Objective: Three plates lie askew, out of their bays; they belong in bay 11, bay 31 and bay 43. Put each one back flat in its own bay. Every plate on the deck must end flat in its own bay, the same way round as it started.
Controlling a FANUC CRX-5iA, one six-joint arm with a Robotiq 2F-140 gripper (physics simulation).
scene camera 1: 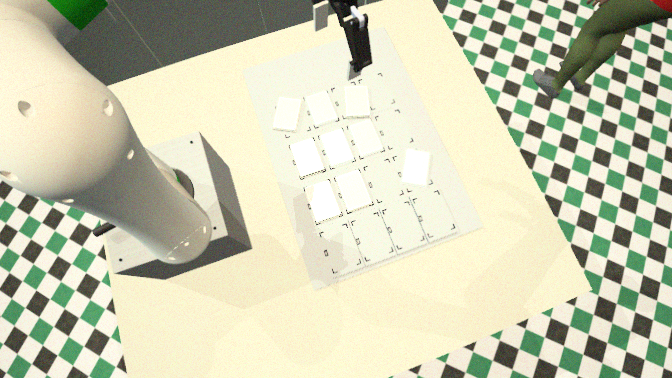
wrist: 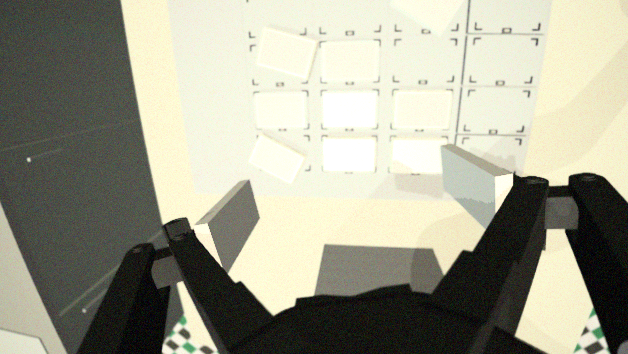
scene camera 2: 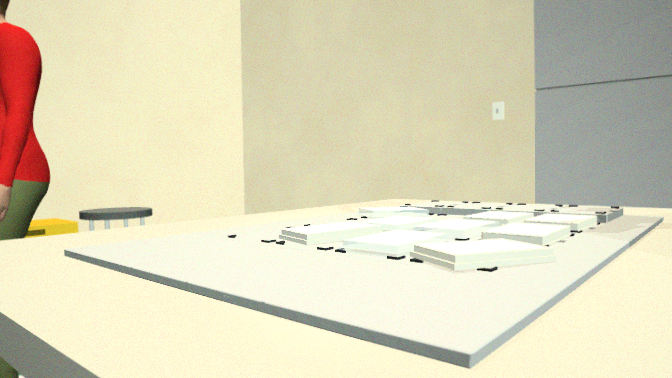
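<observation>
Three white plates lie askew on the pale deck. One plate lies turned at a corner bay. Another plate is turned in the same end row, its edge close to or touching a neighbouring plate. The third plate is turned across bay marks on the far side and is cut off in the wrist view. Bay numbers are unreadable. My gripper is wide open and empty, above the deck's end; it does not show in scene camera 2.
Several plates lie squarely in bays, among them one plate between two askew ones, and another plate. The robot's grey base block stands beside the deck on the table. A person stands beyond the table.
</observation>
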